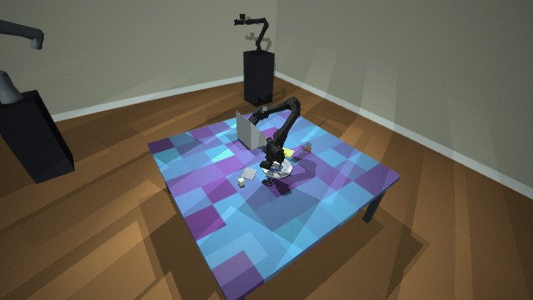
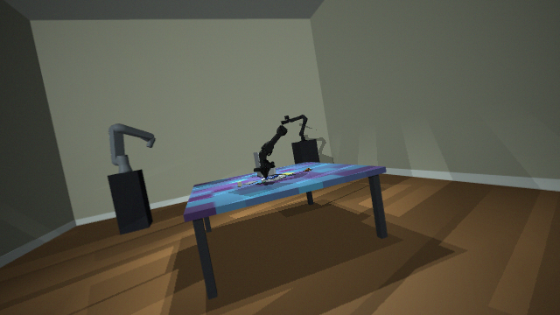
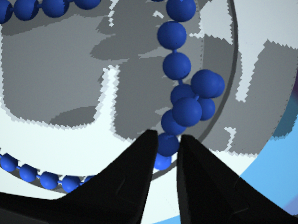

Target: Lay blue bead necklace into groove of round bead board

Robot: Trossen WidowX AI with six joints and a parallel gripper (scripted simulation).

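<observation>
Right now my gripper tip is 60 mm to the right of the round white bead board and 10 mm above it. Round my gripper tip: cream cube: 10 mm behind, 220 mm to the right; yellow patch: 90 mm behind, 220 mm to the left, 10 mm below; flat grey square: 60 mm behind, 120 mm to the right, 10 mm below.
</observation>
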